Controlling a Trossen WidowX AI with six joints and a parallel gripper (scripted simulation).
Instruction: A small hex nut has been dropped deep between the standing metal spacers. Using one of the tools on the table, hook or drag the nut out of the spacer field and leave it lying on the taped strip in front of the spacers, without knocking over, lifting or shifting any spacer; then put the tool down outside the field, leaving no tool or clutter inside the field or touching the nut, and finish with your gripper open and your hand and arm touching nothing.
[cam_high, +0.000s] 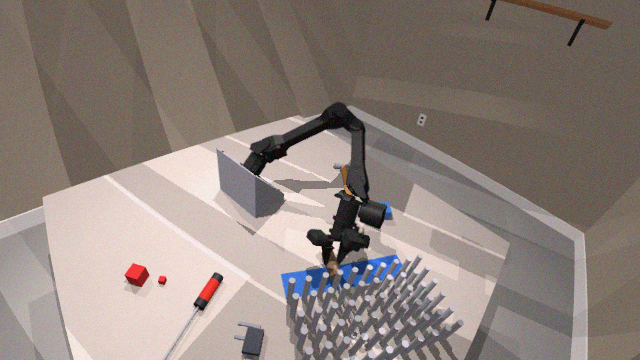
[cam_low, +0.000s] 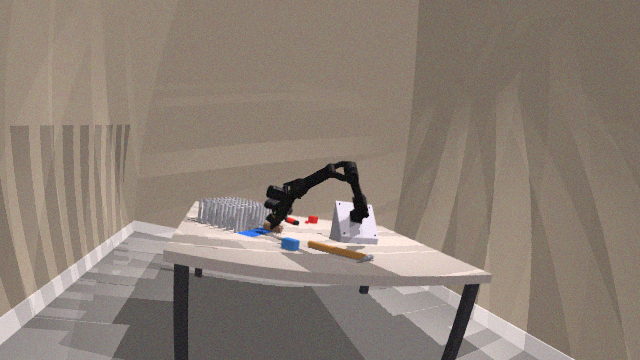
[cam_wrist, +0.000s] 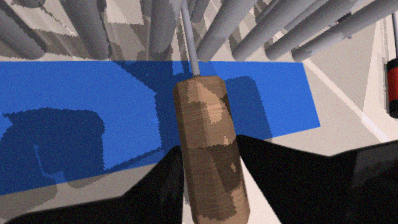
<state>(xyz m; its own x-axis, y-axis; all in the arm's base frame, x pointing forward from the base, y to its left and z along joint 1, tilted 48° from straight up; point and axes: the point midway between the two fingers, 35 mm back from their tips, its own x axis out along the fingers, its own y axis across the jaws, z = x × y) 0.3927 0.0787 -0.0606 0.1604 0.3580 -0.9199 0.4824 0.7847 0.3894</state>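
Now: the blue taped strip 50 mm ahead of my gripper tip, 20 mm to the left of it and 20 mm below it. Also, from my gripper tip: hook tool 90 mm ahead, 50 mm to the right; blue cube 20 mm behind, 330 mm to the left; small red cube 270 mm behind, 400 mm to the right, 10 mm below.
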